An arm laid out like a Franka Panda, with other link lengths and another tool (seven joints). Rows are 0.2 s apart.
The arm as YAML. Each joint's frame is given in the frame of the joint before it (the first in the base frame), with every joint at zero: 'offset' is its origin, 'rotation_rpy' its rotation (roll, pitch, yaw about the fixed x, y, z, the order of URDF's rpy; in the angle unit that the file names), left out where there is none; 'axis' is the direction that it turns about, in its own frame. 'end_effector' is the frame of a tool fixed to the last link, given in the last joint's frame.
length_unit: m
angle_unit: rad
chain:
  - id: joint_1
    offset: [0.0, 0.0, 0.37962]
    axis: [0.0, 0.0, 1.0]
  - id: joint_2
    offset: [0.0, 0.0, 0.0]
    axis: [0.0, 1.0, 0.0]
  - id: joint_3
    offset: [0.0, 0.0, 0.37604]
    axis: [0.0, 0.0, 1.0]
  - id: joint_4
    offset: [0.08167, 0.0, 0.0]
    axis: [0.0, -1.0, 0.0]
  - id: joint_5
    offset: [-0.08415, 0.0, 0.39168]
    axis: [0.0, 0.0, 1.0]
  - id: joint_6
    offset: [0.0, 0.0, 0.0]
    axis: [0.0, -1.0, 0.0]
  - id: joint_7
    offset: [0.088, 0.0, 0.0]
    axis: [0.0, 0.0, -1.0]
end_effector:
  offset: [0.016, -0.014, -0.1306]
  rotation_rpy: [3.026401, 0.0, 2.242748]
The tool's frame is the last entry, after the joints.
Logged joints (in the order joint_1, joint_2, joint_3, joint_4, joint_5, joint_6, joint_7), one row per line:
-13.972 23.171 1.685 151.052 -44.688 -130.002 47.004
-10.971 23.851 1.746 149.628 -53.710 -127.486 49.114
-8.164 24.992 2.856 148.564 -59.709 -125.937 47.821
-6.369 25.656 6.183 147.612 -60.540 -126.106 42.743
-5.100 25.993 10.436 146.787 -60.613 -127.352 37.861
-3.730 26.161 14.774 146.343 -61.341 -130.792 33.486
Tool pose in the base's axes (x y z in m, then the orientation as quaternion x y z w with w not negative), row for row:
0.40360 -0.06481 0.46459 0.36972 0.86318 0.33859 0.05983
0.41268 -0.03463 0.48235 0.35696 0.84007 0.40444 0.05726
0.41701 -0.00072 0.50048 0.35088 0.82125 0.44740 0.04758
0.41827 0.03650 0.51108 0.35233 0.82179 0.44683 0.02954
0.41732 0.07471 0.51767 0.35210 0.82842 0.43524 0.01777
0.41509 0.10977 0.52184 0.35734 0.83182 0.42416 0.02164
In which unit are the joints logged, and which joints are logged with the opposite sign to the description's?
The joints are logged in degrees. Opposite sign: joint_2, joint_4, joint_5, joint_6, joint_7.
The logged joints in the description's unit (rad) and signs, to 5 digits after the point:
-0.24386 -0.40441 0.02941 -2.63635 0.77995 2.26896 -0.82037
-0.19148 -0.41628 0.03047 -2.61150 0.93742 2.22505 -0.85720
-0.14249 -0.43619 0.04985 -2.59293 1.04212 2.19802 -0.83463
-0.11116 -0.44778 0.10791 -2.57632 1.05662 2.20096 -0.74601
-0.08901 -0.45366 0.18214 -2.56192 1.05790 2.22271 -0.66080
-0.06510 -0.45660 0.25785 -2.55417 1.07060 2.28275 -0.58444

